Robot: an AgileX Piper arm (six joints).
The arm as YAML. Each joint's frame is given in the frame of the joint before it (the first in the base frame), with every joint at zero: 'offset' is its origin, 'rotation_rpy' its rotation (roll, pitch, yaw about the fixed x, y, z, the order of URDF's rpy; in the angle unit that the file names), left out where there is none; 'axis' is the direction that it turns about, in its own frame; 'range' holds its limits. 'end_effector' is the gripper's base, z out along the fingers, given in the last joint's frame.
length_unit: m
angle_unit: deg
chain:
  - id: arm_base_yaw
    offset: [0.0, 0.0, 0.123]
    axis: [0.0, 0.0, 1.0]
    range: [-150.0, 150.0]
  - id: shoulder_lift
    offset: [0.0, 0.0, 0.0]
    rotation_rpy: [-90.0, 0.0, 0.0]
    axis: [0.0, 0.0, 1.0]
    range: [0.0, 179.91]
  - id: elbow
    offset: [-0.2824, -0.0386, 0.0]
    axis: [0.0, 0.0, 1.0]
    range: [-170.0, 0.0]
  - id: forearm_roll
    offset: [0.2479, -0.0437, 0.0]
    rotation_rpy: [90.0, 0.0, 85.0]
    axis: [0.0, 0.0, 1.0]
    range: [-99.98, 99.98]
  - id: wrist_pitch
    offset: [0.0, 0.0, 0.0]
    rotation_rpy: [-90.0, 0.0, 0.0]
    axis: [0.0, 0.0, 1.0]
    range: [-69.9, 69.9]
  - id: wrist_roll
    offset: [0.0, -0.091, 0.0]
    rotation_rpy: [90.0, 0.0, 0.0]
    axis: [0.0, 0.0, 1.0]
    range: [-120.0, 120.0]
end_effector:
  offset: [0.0, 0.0, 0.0]
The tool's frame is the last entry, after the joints.
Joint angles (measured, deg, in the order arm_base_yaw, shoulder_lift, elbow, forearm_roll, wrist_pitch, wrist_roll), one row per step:
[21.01 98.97 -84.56 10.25 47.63 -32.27]
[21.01 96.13 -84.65 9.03 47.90 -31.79]
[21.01 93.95 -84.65 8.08 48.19 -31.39]
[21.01 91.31 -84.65 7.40 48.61 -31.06]
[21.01 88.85 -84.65 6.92 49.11 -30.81]
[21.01 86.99 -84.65 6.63 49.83 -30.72]
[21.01 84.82 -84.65 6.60 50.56 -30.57]
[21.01 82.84 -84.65 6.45 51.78 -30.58]
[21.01 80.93 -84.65 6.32 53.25 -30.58]
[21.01 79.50 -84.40 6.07 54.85 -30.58]
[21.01 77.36 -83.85 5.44 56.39 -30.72]
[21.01 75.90 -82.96 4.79 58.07 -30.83]
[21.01 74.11 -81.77 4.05 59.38 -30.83]
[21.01 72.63 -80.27 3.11 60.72 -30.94]
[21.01 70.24 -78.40 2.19 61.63 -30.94]
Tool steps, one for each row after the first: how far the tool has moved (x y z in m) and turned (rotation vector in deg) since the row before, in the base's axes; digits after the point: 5 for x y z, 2 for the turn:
[-0.00843 -0.00470 0.01874 0.06 -2.76 -0.18]
[-0.00722 -0.00391 0.01361 0.01 -1.98 -0.19]
[-0.00963 -0.00449 0.01606 0.35 -2.21 -0.16]
[-0.00976 -0.00429 0.01441 0.40 -1.92 -0.12]
[-0.00816 -0.00341 0.01022 0.19 -1.14 0.01]
[-0.00990 -0.00375 0.01169 0.58 -1.31 -0.03]
[-0.00991 -0.00386 0.00965 0.12 -0.78 0.13]
[-0.01015 -0.00390 0.00861 0.02 -0.47 0.14]
[-0.00822 -0.00333 0.00427 -0.40 0.28 0.13]
[-0.01138 -0.00510 0.00600 -0.67 -0.33 0.13]
[-0.00832 -0.00398 0.00038 -1.09 0.76 0.09]
[-0.00940 -0.00459 0.00055 -0.95 0.39 -0.06]
[-0.00780 -0.00431 -0.00275 -1.43 0.90 -0.04]
[-0.01153 -0.00576 -0.00052 -0.99 0.04 -0.16]

